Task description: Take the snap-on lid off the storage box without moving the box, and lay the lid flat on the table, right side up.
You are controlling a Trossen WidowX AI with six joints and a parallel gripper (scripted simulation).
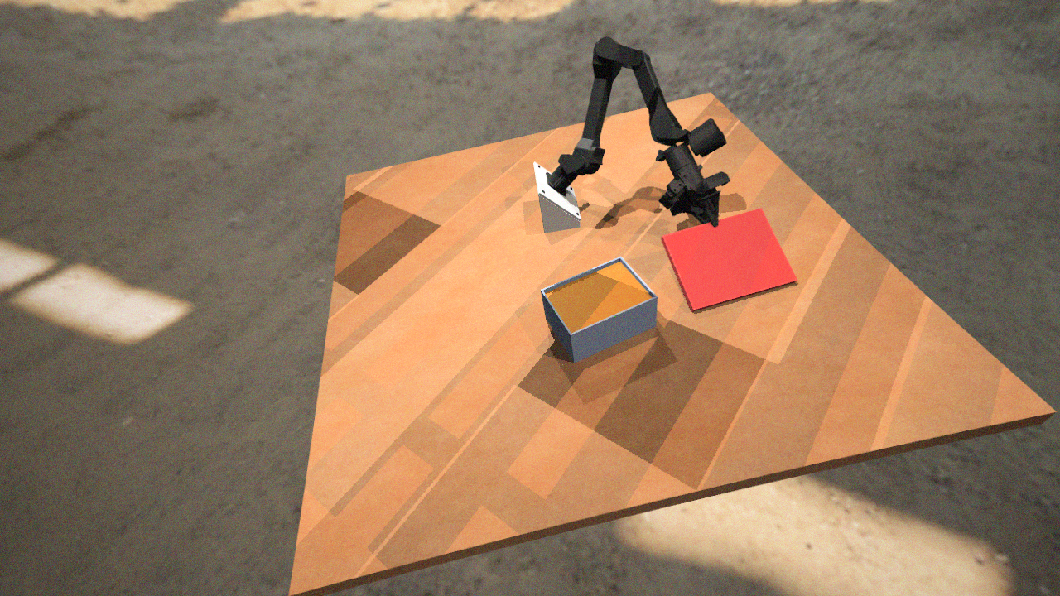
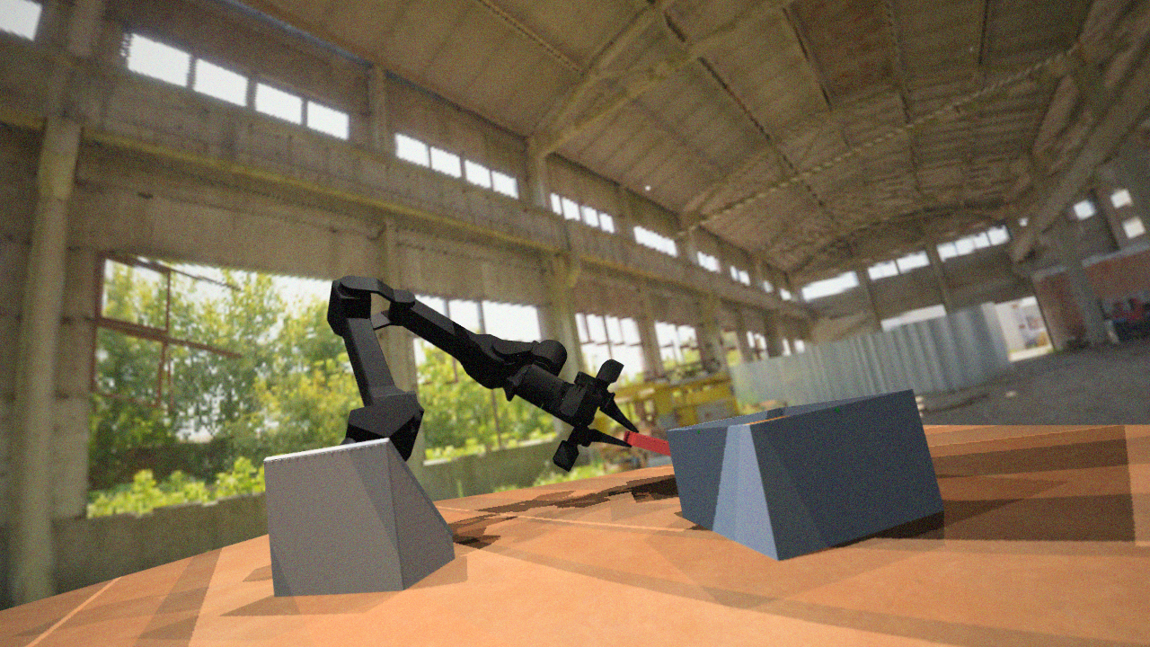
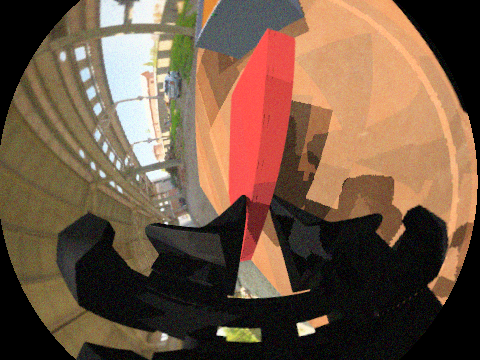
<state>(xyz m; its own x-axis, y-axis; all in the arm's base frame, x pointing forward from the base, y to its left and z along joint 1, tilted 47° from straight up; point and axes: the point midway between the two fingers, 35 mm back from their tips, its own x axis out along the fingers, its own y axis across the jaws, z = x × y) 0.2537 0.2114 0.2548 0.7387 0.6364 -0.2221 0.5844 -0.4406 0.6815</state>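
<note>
My gripper tip is 80 mm short of the red lid, 10 mm to the right of it and 30 mm above it. Round my gripper tip: storage box (160 mm ahead, 300 mm to the right, 30 mm below).
</note>
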